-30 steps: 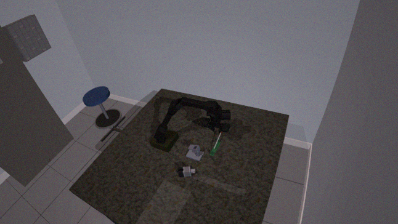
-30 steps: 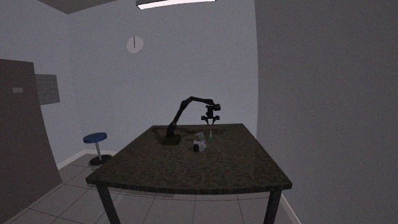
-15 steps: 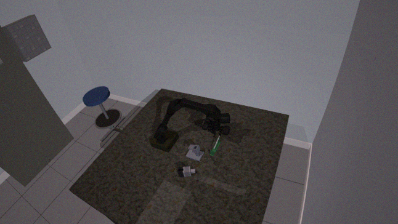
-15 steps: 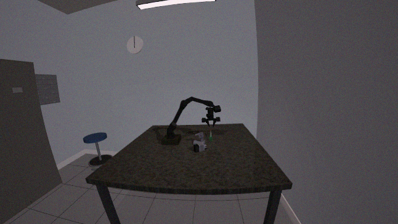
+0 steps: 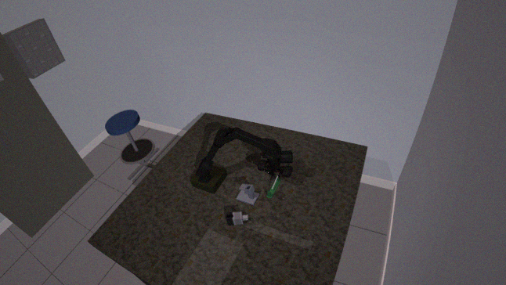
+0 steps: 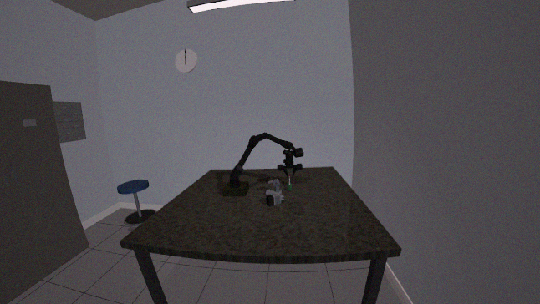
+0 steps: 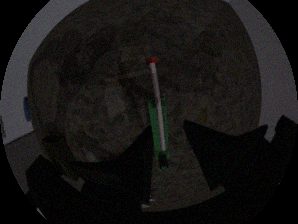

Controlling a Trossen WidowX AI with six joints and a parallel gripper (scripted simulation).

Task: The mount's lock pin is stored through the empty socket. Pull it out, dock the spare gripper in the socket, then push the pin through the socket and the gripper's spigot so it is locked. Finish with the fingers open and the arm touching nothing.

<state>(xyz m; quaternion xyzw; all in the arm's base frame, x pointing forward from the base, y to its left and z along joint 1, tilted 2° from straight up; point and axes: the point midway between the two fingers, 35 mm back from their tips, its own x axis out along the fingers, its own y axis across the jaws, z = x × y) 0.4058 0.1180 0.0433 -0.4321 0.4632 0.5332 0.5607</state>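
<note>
Right now the green bracket is 50 mm below my gripper tip, 40 mm to the right of it and 10 mm behind it. The rest, counted from my gripper tip: grey mount (140 mm to the right, 120 mm behind, 20 mm below); then spare gripper (300 mm to the right, 120 mm behind, 40 mm below).
</note>
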